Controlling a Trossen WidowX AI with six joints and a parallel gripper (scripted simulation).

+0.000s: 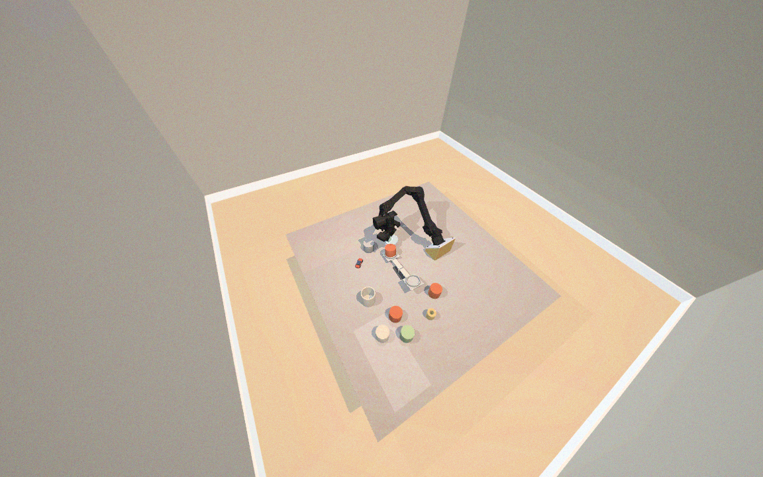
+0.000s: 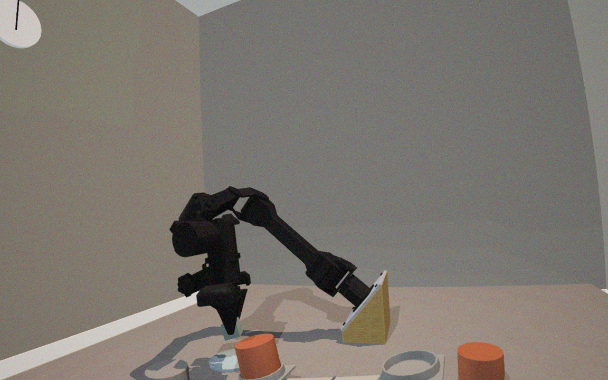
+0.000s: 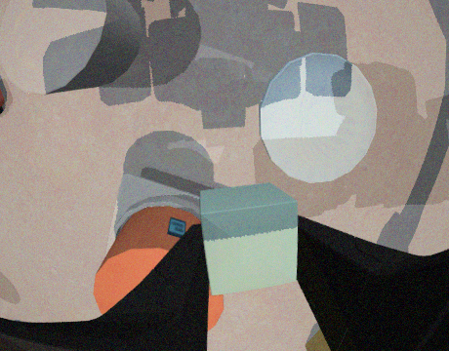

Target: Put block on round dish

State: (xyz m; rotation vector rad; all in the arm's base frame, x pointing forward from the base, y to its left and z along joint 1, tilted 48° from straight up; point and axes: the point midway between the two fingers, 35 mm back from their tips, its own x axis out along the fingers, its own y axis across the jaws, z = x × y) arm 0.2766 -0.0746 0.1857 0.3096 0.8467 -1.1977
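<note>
Right now my gripper tip is 90 mm above the round light-blue dish, 60 mm past it and 50 mm to the left of it. The rest, counted from my gripper tip: balance: 200 mm to the left, 70 mm below, 30 mm ahead; toy car: 230 mm ahead, 80 mm below, 20 mm to the left; grey cylinder: 140 mm ahead, 60 mm below, 50 mm to the right.
</note>
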